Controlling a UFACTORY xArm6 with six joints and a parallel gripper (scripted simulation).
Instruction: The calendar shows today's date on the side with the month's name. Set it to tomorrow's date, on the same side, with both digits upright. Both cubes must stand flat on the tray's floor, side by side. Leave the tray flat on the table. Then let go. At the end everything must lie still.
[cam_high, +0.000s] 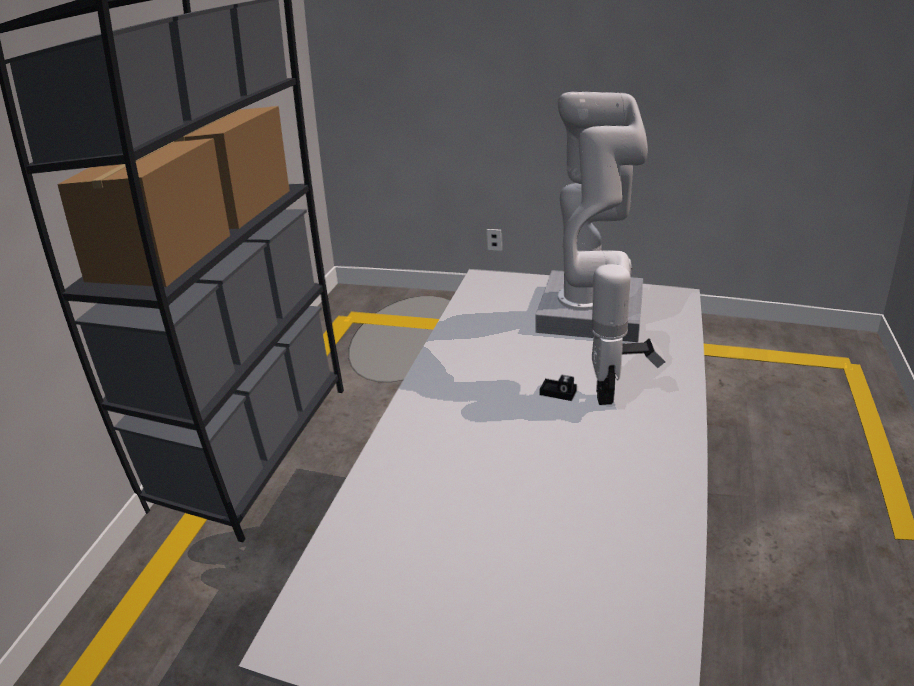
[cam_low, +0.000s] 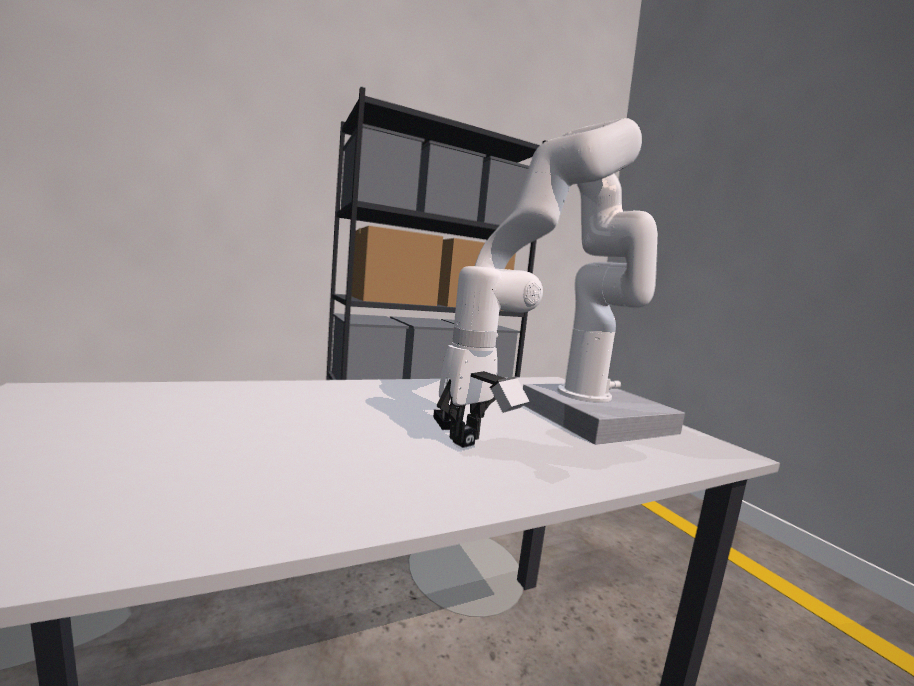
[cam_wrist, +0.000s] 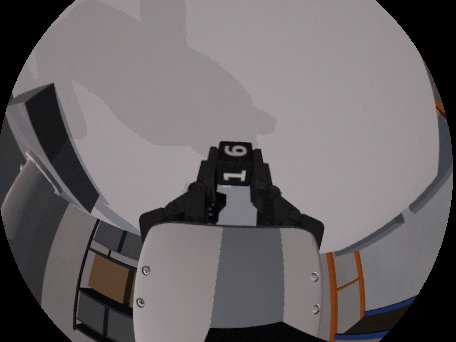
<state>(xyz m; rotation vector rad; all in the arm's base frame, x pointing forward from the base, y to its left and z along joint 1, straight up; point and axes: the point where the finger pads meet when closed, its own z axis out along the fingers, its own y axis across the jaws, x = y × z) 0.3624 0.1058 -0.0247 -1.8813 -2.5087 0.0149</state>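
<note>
The black cube is 10 mm below my hand.
</note>
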